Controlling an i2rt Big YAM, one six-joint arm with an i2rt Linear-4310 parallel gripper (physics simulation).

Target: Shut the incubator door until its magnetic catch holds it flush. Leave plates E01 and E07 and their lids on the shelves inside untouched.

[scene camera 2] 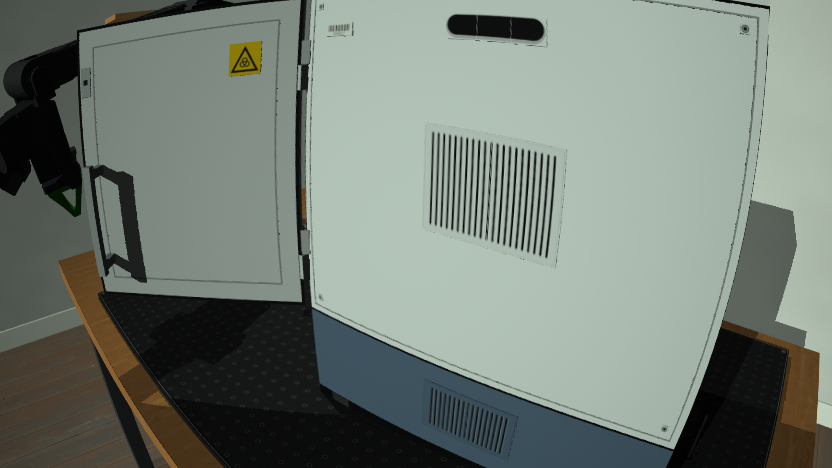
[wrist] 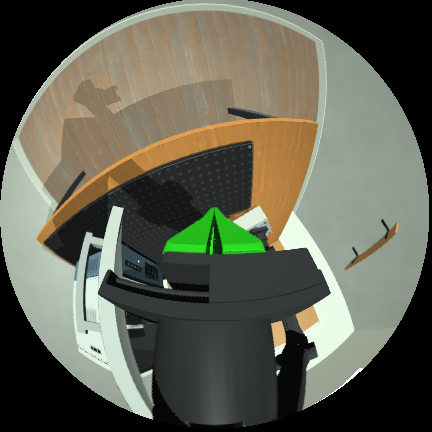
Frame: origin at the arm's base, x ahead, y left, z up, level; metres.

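Seen in the pictures: gripper, fingertip midpoint: (scene camera 2: 77,215) (wrist: 213,212); arm's base at its link origin: (wrist: 254,234).
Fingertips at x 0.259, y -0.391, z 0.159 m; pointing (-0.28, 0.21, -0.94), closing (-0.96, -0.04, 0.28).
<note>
Offsets run from my fingertips to a thing's top centre. "spot": to the spot under its first point. Level surfaces: height alone.
The incubator door {spot: dx +0.246, dy +0.185, dz +0.121 m} (scene camera 2: 192,145) (wrist: 111,270) stands wide open at the incubator's left in the scene view, its outer face with the yellow hazard sign towards the camera. Its dark handle {spot: dx +0.190, dy +0.094, dz +0.018 m} (scene camera 2: 132,227) is near the free edge. The incubator (scene camera 2: 372,174) (wrist: 94,345) shows its vented side in the scene view. My gripper (scene camera 2: 76,215) (wrist: 213,212) is shut and empty, with green fingertips. It is just past the door's free edge, at about the height of the handle's top; contact is not clear. The plates and lids cannot be made out; my gripper body and the door hide much of the interior.
The incubator stands on a black dotted mat {dz -0.222 m} (scene camera 2: 232,355) (wrist: 227,180) on the wooden table {dz -0.235 m} (scene camera 2: 75,273) (wrist: 280,160). In the wrist view, a white box (wrist: 256,218) is right of my fingertips, and a wall shelf (wrist: 375,246) is at the far right.
</note>
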